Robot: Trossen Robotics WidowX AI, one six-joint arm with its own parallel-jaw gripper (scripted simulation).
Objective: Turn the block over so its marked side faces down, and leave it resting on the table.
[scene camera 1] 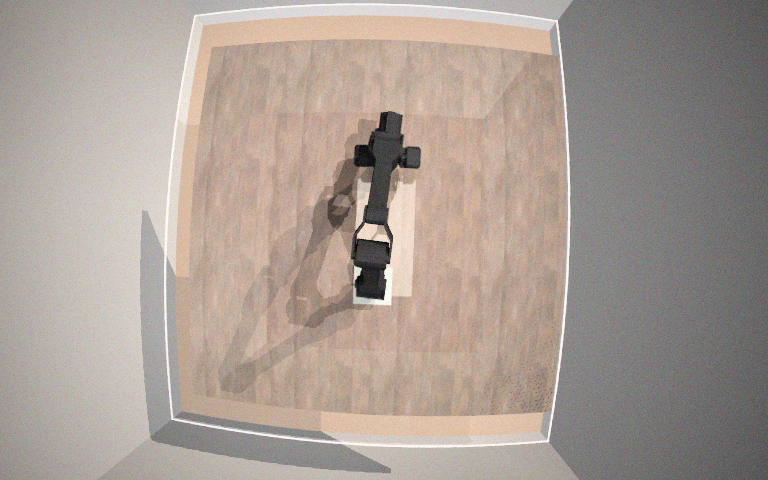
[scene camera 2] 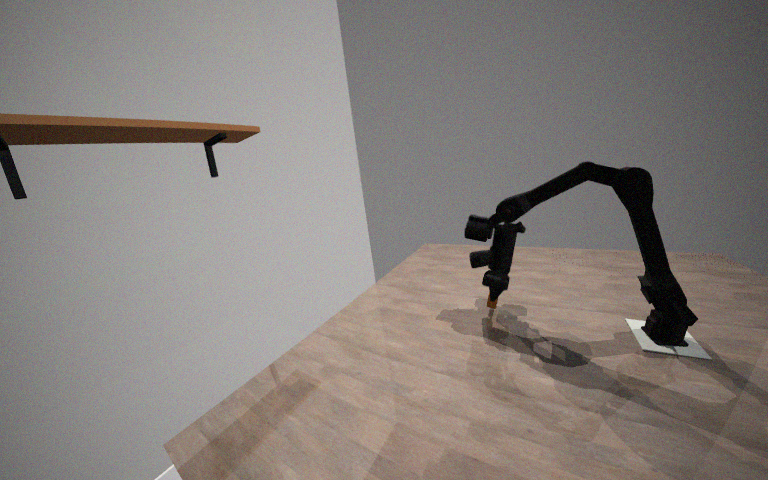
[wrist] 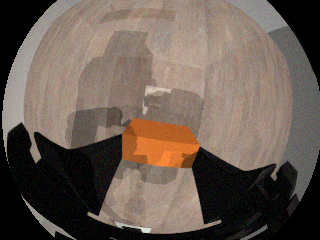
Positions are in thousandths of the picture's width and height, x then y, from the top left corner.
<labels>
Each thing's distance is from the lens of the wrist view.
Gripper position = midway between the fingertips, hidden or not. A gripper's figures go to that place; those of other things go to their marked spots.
gripper (wrist: 498, 602): 10 cm
orange block (wrist: 452, 590): 8 cm
</labels>
